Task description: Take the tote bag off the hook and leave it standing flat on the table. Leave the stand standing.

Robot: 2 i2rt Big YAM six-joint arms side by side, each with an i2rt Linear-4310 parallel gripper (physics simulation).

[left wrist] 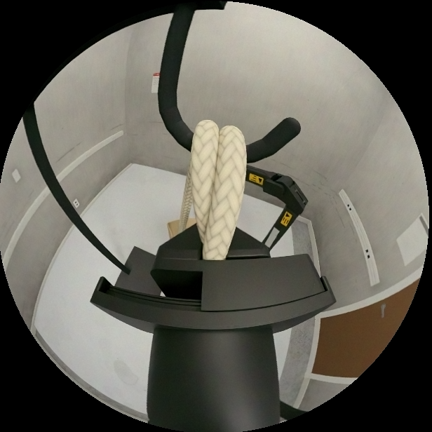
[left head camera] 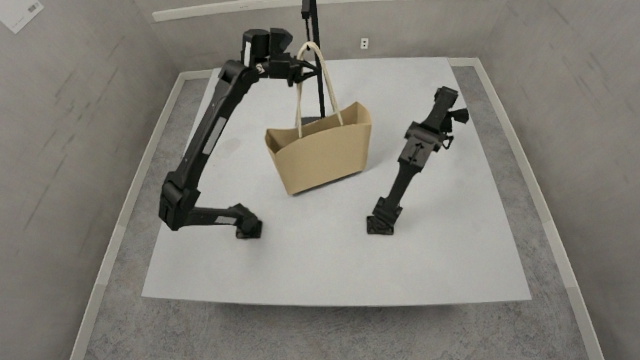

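Observation:
The tan tote bag hangs upright, turned at an angle, in front of the stand. Its two cream rope handles loop over the black hook. I cannot tell whether the bag's bottom touches the table. My left gripper is shut on the handles just below the hook; they are pinched together between its fingers. The stand is upright, its base partly hidden behind the bag. My right gripper is open and empty, off to the right of the bag.
The pale table lies under the bag, the stand and both arm bases. The stand's post rises close beside my left fingers. My right arm is folded over the table's right side and also shows in the left wrist view. Walls surround the table.

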